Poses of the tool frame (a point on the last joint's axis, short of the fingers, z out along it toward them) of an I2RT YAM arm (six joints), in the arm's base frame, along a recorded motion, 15 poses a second.
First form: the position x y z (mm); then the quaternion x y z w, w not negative.
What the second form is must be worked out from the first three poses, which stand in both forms.
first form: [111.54 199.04 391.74 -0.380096 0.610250 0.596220 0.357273]
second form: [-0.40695 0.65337 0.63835 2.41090 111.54 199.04 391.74]
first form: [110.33 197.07 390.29 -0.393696 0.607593 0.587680 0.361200]
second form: [-0.42220 0.65158 0.63023 2.40248 110.33 197.07 390.29]
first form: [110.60 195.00 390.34 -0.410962 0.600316 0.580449 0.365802]
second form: [-0.44157 0.64502 0.62367 2.39260 110.60 195.00 390.34]
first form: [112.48 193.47 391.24 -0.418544 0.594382 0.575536 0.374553]
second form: [-0.45140 0.64105 0.62072 2.37376 112.48 193.47 391.24]
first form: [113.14 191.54 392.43 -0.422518 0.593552 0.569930 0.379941]
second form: [-0.45677 0.64167 0.61613 2.36213 113.14 191.54 392.43]
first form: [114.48 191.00 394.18 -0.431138 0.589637 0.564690 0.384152]
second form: [-0.46697 0.63864 0.61162 2.35301 114.48 191.00 394.18]
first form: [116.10 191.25 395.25 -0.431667 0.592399 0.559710 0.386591]
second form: [-0.46806 0.64234 0.60690 2.34773 116.10 191.25 395.25]
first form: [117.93 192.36 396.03 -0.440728 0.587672 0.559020 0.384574]
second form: [-0.47745 0.63663 0.60559 2.35210 117.93 192.36 396.03]
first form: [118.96 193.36 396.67 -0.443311 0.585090 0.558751 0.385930]
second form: [-0.48054 0.63422 0.60567 2.34916 118.96 193.36 396.67]
